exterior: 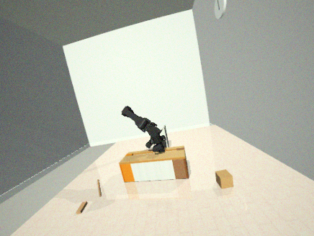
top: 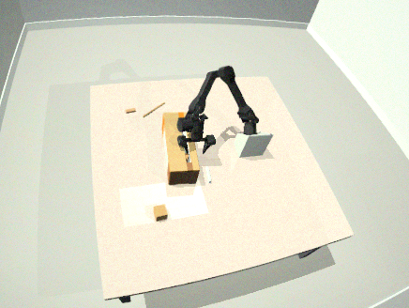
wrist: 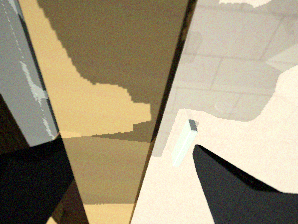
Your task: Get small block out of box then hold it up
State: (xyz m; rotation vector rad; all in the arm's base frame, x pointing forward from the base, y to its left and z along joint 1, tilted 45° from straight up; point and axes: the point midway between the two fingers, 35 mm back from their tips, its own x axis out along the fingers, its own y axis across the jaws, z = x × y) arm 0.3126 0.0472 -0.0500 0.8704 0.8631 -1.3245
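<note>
My gripper tip is now 6 cm short of the tan block and 2 cm to the right of it. Also, from my gripper tip: tan box 4 cm ahead, 7 cm to the right, 2 cm below; thin stick 19 cm ahead, 41 cm to the right, 8 cm below.
</note>
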